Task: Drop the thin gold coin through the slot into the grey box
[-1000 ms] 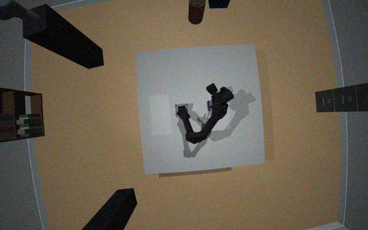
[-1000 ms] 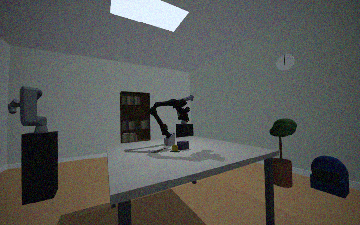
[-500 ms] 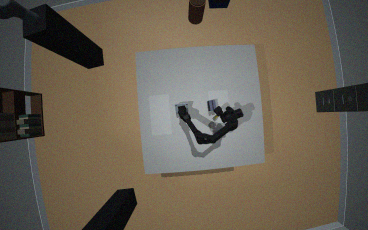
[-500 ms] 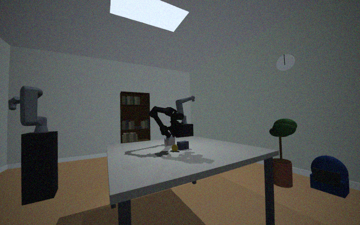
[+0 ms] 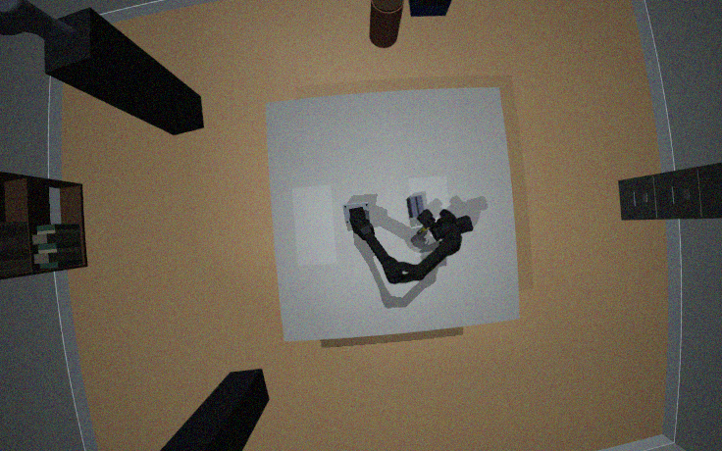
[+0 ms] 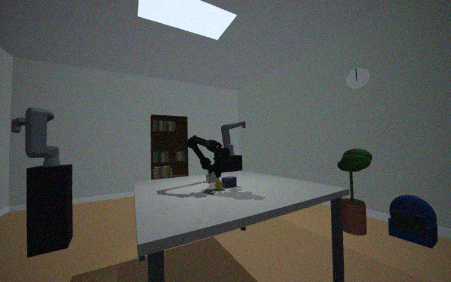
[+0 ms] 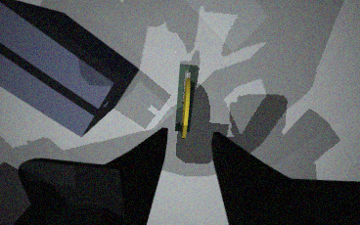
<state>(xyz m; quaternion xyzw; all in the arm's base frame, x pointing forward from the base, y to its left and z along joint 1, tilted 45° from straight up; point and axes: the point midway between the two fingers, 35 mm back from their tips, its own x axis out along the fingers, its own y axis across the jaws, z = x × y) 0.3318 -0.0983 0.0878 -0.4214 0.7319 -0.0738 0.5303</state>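
The gold coin is 60 mm below my gripper tip.
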